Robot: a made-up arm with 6 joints.
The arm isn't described. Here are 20 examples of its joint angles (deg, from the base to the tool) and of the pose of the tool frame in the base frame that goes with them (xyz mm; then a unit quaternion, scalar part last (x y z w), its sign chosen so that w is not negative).
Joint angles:
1: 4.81 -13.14 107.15 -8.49 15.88 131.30
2: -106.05 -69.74 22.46 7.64 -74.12 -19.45
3: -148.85 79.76 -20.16 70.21 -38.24 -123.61
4: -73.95 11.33 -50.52 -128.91 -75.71 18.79
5: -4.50 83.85 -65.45 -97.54 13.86 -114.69
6: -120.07 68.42 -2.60 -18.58 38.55 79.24
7: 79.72 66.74 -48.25 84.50 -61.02 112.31
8: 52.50 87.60 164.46 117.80 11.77 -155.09
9: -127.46 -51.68 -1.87 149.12 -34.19 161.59
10: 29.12 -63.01 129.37 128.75 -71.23 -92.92
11: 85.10 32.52 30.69 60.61 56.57 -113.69
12: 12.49 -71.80 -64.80 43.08 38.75 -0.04
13: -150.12 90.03 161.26 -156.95 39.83 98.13
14: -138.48 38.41 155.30 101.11 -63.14 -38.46
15: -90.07 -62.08 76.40 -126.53 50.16 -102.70
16: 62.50 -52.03 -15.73 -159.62 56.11 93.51
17: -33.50 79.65 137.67 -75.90 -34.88 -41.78
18: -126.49 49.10 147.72 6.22 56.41 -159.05
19: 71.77 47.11 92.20 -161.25 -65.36 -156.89
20: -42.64 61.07 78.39 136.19 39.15 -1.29
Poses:
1: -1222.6 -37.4 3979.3 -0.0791 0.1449 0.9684 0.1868
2: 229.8 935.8 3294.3 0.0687 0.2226 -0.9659 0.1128
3: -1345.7 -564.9 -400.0 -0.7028 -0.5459 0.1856 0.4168
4: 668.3 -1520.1 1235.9 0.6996 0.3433 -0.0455 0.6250
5: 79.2 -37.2 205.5 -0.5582 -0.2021 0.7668 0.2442
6: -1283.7 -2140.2 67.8 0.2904 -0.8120 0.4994 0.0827
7: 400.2 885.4 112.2 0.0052 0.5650 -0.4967 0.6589
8: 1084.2 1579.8 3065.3 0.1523 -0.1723 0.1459 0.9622
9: -164.2 7.7 3608.3 -0.0550 -0.3725 -0.9219 0.0916
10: -2099.2 -1373.7 1053.1 0.9832 -0.0850 -0.1247 0.1026
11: -47.7 2788.2 2573.8 -0.1859 0.0953 0.7323 0.6481
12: 616.6 362.8 2125.4 -0.4084 -0.3191 -0.4448 0.7304
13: -1997.8 -1002.2 2863.4 -0.2333 0.2125 0.9472 0.0566
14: -312.6 113.4 3652.8 -0.1474 0.3143 0.6148 0.7082
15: -202.4 2290.3 2948.0 0.1062 -0.1870 0.6836 0.6975
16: 356.4 529.4 2985.5 -0.1119 0.5771 0.0564 0.8070
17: 2132.9 -1185.1 3021.8 0.2771 0.2104 0.0068 0.9375
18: -357.2 -502.7 3710.1 -0.3443 -0.1595 -0.2453 0.8921
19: 517.8 2076.9 3592.3 0.3364 -0.4674 -0.2987 0.7610
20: 2419.4 -2015.5 2344.3 0.9317 0.2038 0.2972 0.0455
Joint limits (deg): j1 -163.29..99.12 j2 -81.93..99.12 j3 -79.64..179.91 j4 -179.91..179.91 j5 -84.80..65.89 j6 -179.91..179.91
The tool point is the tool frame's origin. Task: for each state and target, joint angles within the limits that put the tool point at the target. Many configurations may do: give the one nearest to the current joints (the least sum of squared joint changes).
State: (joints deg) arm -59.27 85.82 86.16 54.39 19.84 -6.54
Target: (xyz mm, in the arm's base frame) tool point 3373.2 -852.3 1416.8
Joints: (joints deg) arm -16.00 85.51 84.05 52.79 9.64 -6.75
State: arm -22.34 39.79 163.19 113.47 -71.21 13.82
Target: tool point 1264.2 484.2 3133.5
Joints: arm 31.04 75.84 164.62 116.72 -76.22 13.77
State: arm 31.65 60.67 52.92 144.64 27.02 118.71
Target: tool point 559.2 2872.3 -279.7
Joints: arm 76.82 93.42 45.08 142.83 27.83 118.91
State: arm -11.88 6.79 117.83 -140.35 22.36 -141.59
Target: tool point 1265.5 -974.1 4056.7
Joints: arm -35.69 32.08 99.76 -139.53 24.92 -141.52
